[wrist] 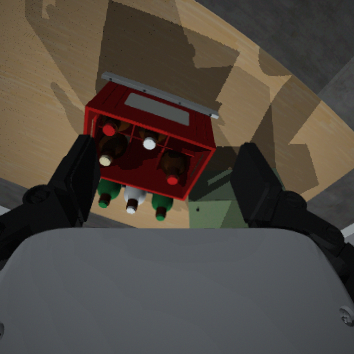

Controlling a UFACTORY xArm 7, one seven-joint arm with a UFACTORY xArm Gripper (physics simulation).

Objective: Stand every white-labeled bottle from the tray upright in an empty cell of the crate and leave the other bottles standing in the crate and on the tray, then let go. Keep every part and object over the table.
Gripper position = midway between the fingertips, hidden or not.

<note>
I see my gripper [167, 157] and a grey crate bar [106, 75].
</note>
